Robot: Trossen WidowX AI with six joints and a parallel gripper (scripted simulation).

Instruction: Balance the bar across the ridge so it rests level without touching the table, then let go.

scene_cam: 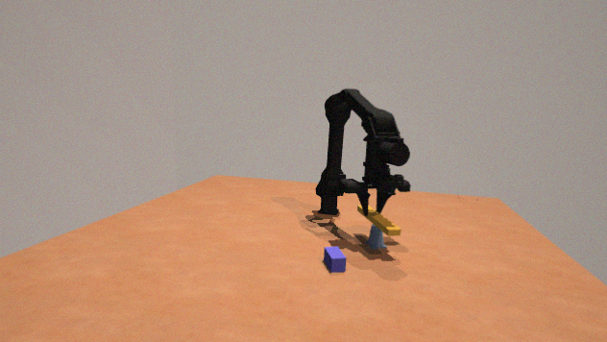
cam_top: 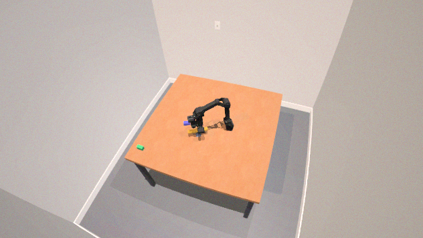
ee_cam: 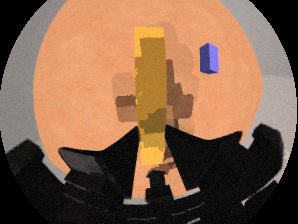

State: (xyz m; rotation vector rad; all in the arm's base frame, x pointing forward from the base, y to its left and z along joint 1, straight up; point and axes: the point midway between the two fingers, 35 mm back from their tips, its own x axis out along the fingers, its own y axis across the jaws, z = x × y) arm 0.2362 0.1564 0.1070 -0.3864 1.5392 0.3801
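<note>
Now: gripper tip 3 cm short of the yellow bar and 1 cm to the right of it. From my gripper tip the other things lie so: green block (50 cm ahead, 34 cm to the left, 6 cm below); purple block (19 cm ahead, 7 cm to the right, 6 cm below).
</note>
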